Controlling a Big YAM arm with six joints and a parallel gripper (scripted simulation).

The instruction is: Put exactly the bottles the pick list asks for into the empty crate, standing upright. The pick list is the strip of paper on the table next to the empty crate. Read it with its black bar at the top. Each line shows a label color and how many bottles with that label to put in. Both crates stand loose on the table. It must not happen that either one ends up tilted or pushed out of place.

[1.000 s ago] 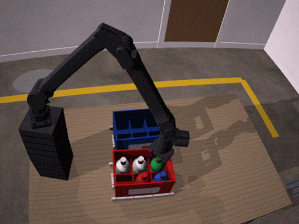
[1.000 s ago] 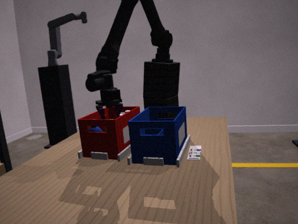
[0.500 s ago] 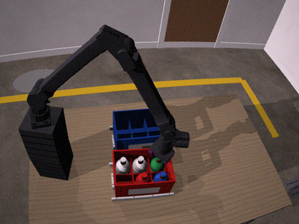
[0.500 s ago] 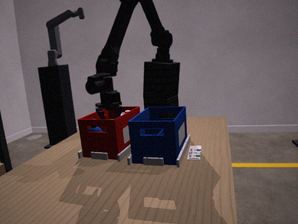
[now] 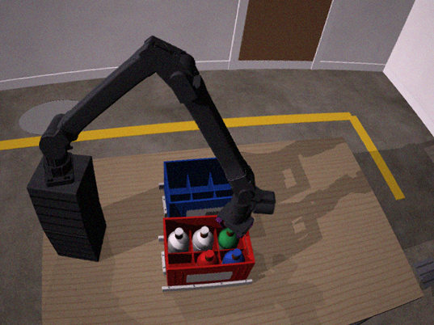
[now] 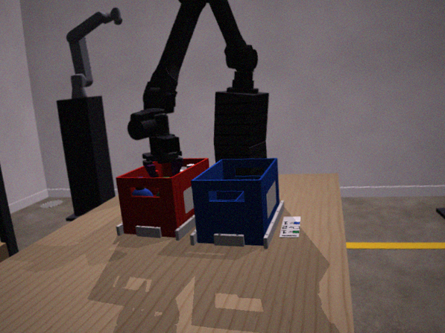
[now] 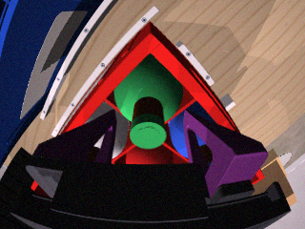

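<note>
The green bottle is 6 cm below my hand. The rest, counted from my hand: blue bottle: 1 cm behind, 9 cm to the right, 6 cm below; then red crate: 9 cm behind, 3 cm to the right, 6 cm below; then red bottle: 10 cm behind, 7 cm to the right, 6 cm below.
</note>
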